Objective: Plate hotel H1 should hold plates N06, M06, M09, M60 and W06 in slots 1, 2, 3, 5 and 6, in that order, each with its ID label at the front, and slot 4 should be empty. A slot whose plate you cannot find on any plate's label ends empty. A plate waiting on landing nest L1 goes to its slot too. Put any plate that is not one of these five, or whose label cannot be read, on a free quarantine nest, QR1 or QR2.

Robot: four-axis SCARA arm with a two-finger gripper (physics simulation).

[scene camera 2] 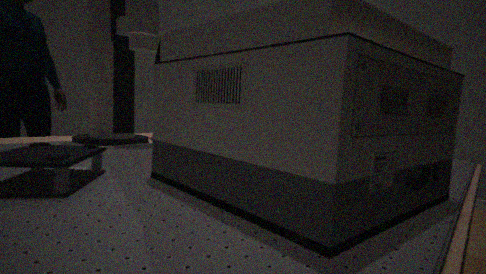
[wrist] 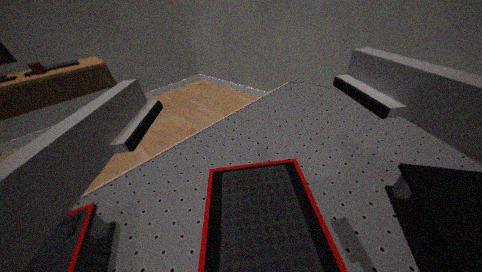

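Where they show: gripper, fingertip midpoint: (wrist: 245,80); arm's base, link origin: (scene camera 2: 112,142).
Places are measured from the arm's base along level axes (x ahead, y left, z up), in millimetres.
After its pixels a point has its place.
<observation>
In the wrist view my gripper (wrist: 245,80) {x 581, y 477, z 199 mm} is open and empty, with its two fingers far apart. It is above and behind a red-rimmed nest (wrist: 206,220) {x 528, y 502, z 63 mm} at the lower centre. A dark grey plate (wrist: 265,220) {x 565, y 452, z 77 mm} appears to lie flat on that nest, inside the rim; its front edge is cut off and no ID label shows. Part of a second red-rimmed nest (wrist: 83,237) {x 425, y 585, z 62 mm} shows at the lower left; whether it holds a plate I cannot tell. Hotel H1 cannot be made out in either view, nor can the gripper in scene camera 2.
A black platform (wrist: 445,215) {x 687, y 339, z 63 mm} stands at the right of the wrist view, beside the perforated table top (wrist: 300,125) {x 806, y 554, z 13 mm}. In dim scene camera 2, a large box-shaped instrument (scene camera 2: 260,125) {x 858, y -292, z 132 mm} fills the middle. A two-level dark stand (scene camera 2: 45,155) {x 544, y -401, z 63 mm} and a person (scene camera 2: 25,65) are at the left.
</observation>
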